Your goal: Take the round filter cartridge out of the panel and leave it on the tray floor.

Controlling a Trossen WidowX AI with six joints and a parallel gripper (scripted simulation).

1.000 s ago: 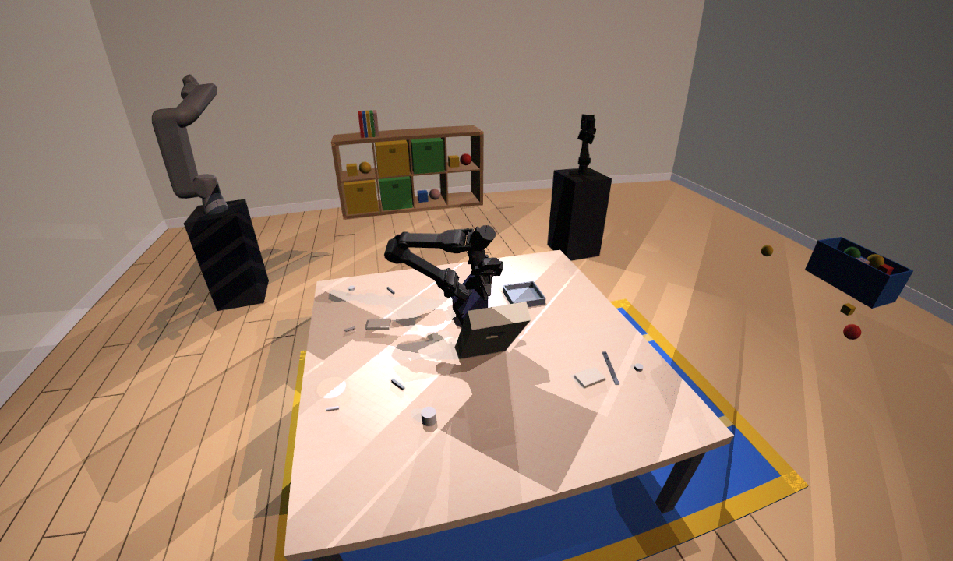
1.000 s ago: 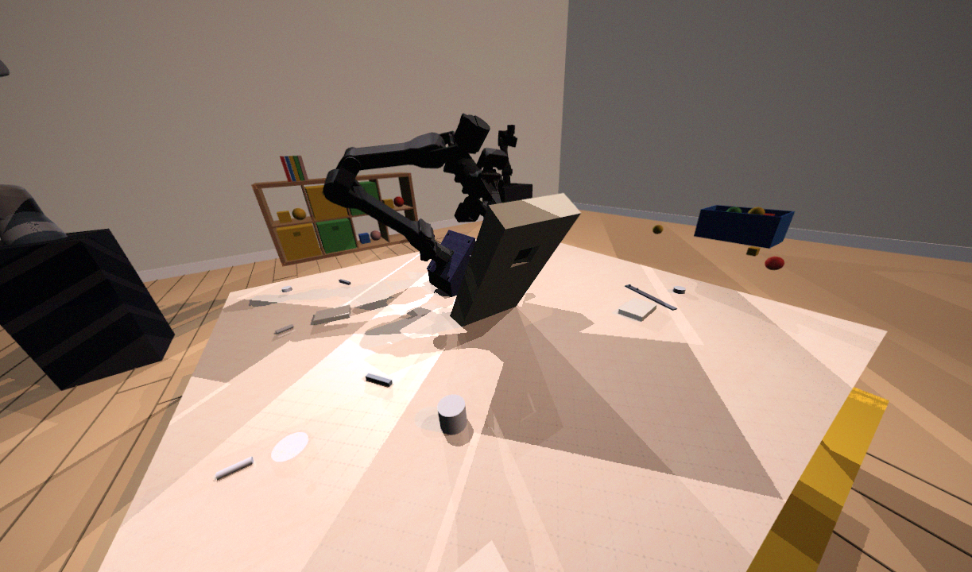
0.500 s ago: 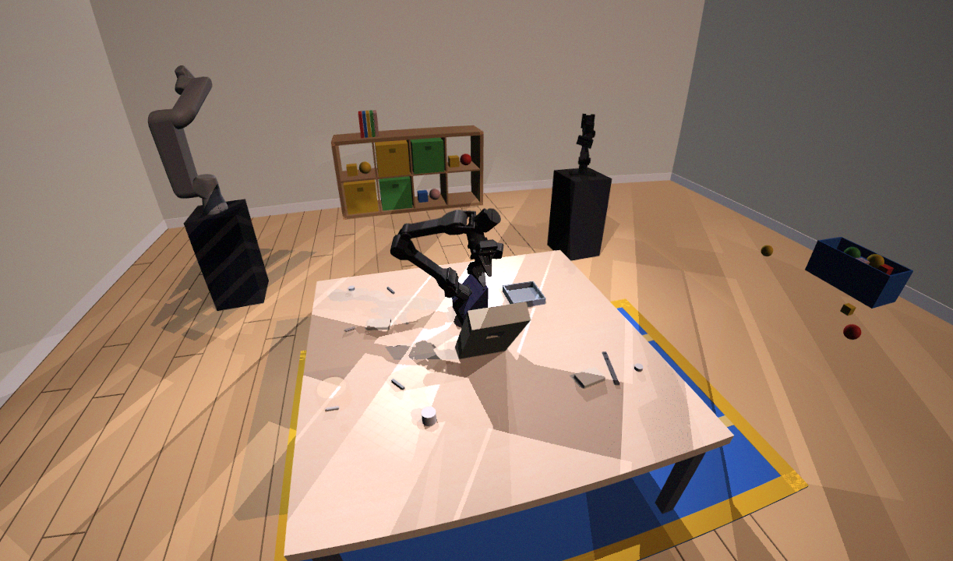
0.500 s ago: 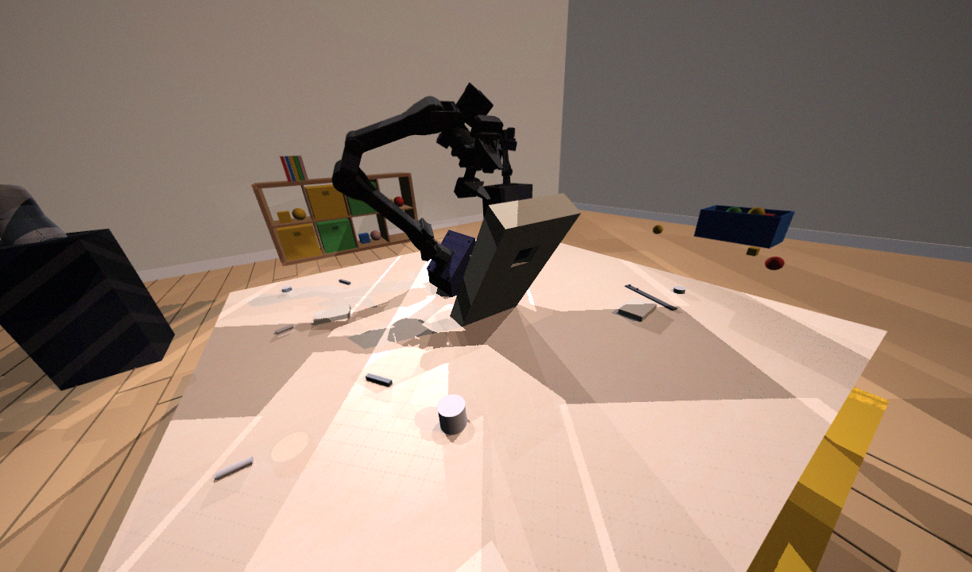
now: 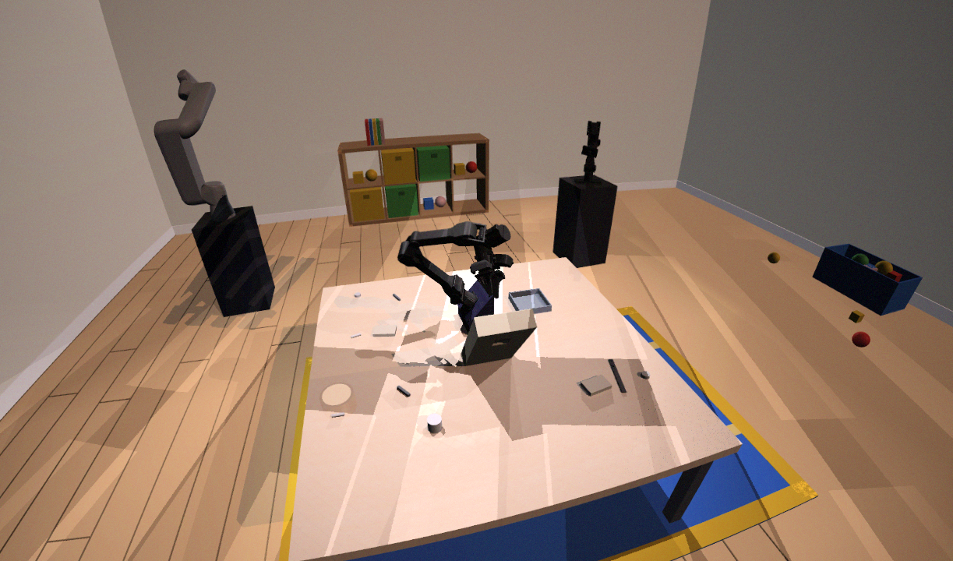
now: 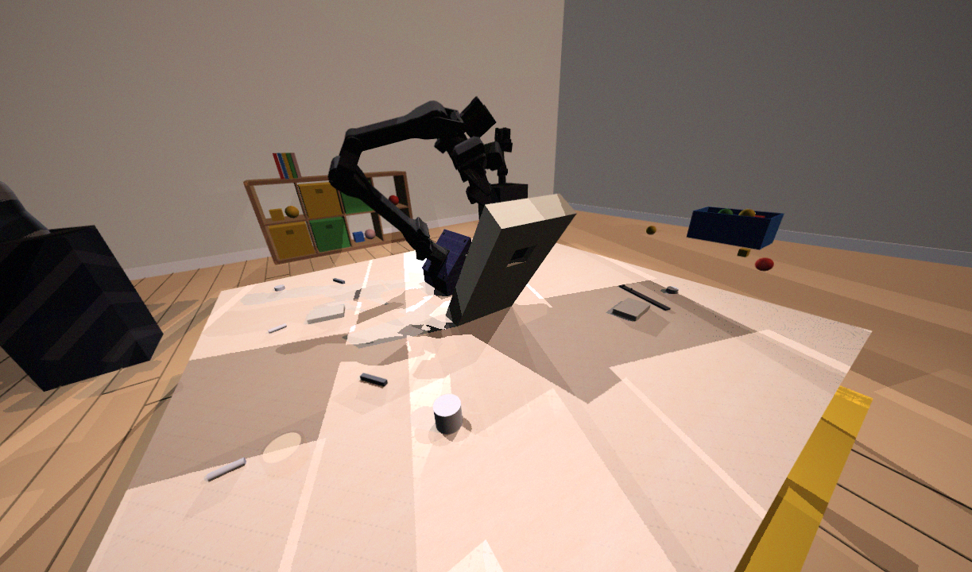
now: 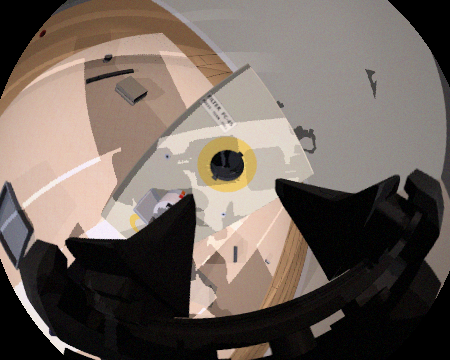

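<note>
The round white filter cartridge is 1 cm behind my gripper tip and 12 cm below it. From my gripper tip the other things lie so: service panel (3 cm ahead, 1 cm to the right, 14 cm below); grey tray (34 cm behind, 30 cm to the left, 30 cm below).
</note>
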